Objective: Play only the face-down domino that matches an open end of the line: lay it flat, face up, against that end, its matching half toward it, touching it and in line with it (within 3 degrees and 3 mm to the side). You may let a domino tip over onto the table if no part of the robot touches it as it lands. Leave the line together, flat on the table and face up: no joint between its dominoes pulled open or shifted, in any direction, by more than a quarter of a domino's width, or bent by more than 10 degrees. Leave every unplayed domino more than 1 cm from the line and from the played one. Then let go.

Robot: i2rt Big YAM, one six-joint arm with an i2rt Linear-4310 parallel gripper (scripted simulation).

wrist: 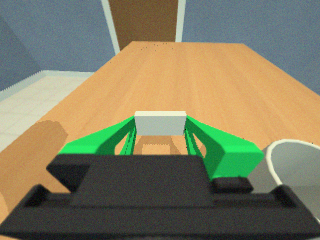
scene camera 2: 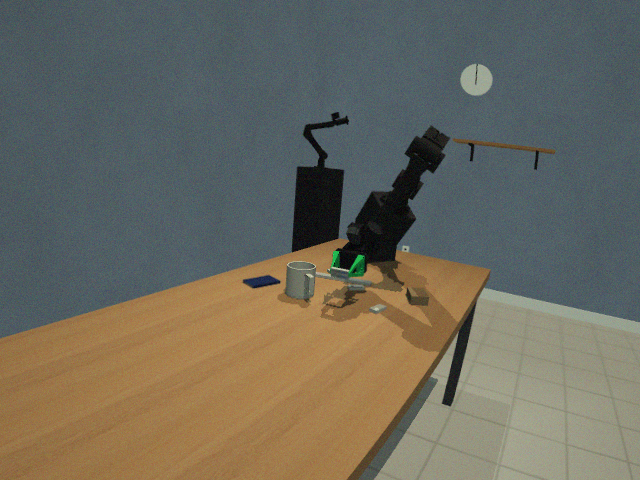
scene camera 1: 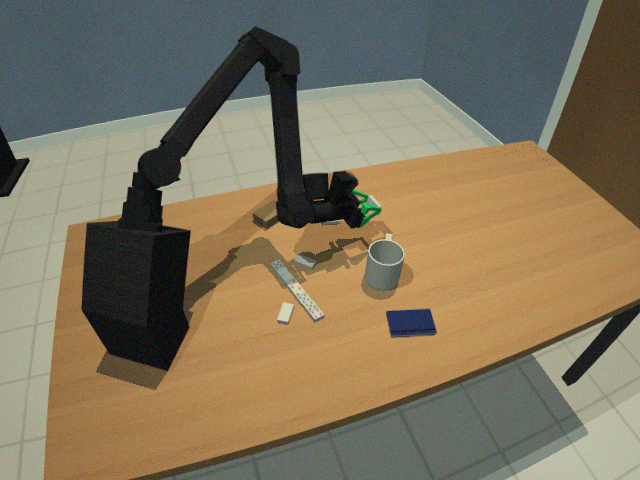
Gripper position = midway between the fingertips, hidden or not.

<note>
I see my gripper [scene camera 1: 375,204].
My gripper is seen too in the wrist view [wrist: 160,119] and in scene camera 2 [scene camera 2: 339,273].
</note>
